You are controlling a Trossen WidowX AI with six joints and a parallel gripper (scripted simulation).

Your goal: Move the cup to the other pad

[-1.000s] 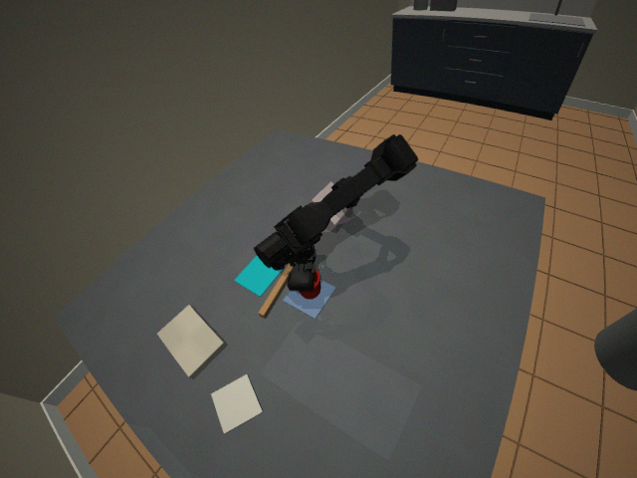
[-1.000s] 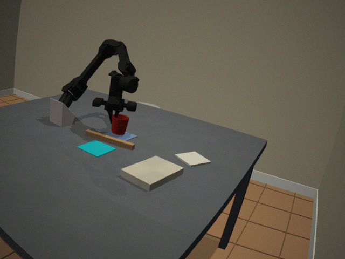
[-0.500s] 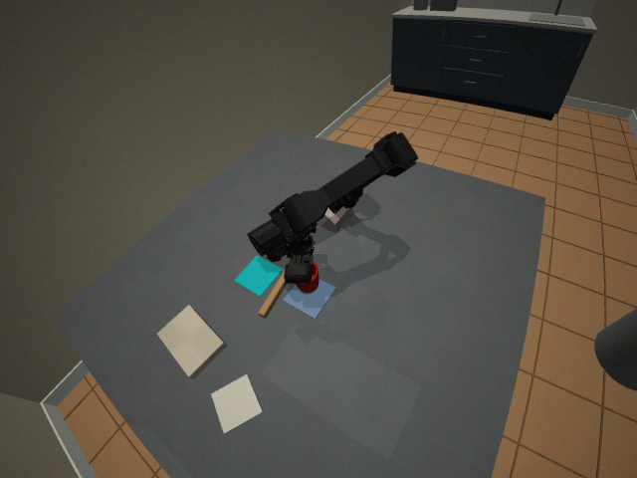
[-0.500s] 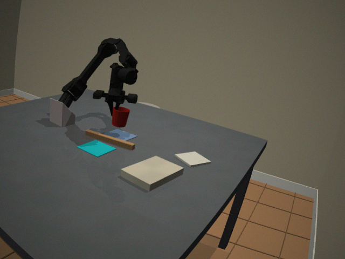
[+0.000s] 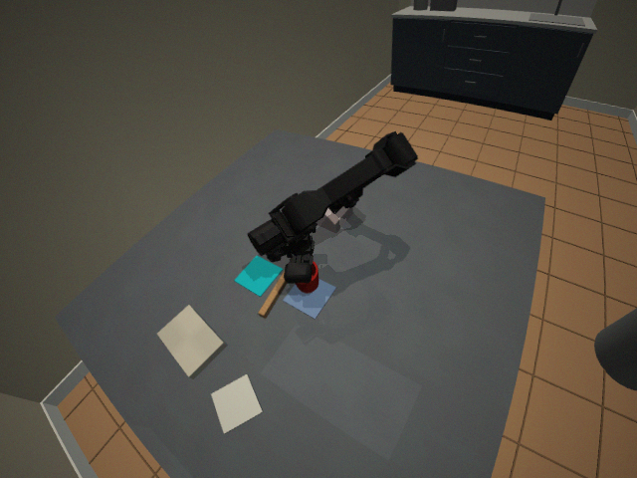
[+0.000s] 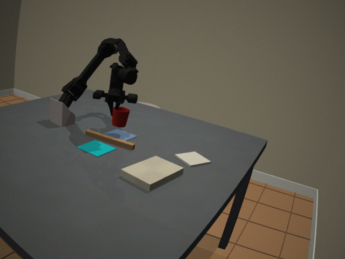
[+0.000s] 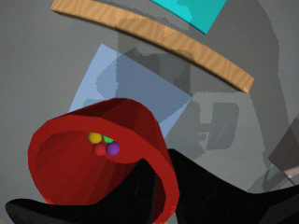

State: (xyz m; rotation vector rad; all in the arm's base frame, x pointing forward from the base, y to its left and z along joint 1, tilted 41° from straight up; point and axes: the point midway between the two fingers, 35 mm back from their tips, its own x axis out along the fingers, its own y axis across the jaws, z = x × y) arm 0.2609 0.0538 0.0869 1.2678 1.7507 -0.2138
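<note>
Right now the teal pad is 70 mm ahead of my gripper tip, 160 mm to the right of it and 90 mm below it. From my gripper tip the other things lie so: wooden bar: 50 mm ahead, 70 mm to the right, 80 mm below; then red cup: 20 mm ahead, 20 mm to the left; then pale blue pad: 30 mm ahead, 20 mm to the left, 90 mm below.
</note>
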